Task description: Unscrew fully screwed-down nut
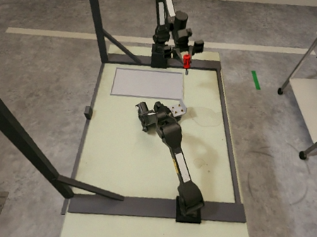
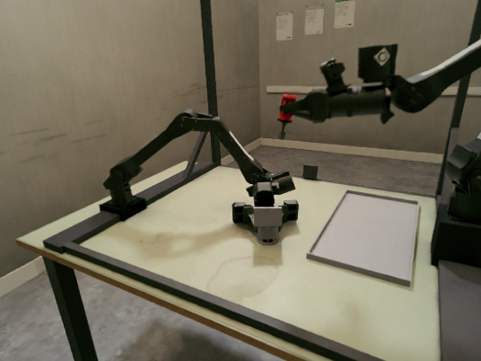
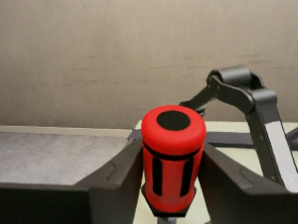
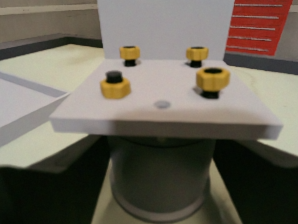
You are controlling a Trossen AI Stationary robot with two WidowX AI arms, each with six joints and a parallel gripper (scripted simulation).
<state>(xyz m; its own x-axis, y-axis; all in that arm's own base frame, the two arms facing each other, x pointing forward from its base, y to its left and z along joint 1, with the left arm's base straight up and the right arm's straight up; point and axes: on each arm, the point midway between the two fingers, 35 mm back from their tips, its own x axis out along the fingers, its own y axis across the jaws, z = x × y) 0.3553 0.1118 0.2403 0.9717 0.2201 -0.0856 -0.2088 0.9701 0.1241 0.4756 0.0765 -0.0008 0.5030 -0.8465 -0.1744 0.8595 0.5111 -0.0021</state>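
The pale bracket lies 280 mm below my left hand, 70 mm to the right of it and 20 mm behind it. The rest, counted from my left hand: nut: 280 mm below, 90 mm to the right, 30 mm behind; red-handled nut driver: 20 mm to the right, 20 mm below; grey joint module: 320 mm below, 70 mm to the right, 20 mm behind.
Now: right hand 20 mm short of the grey joint module and 10 mm to the right of it. Round my right hand: nut: 10 mm ahead, 10 mm to the right, 40 mm above; then shallow grey tray: 100 mm behind, 270 mm to the left, 30 mm below; then pale bracket: 30 mm ahead, 10 mm to the left, 40 mm above.
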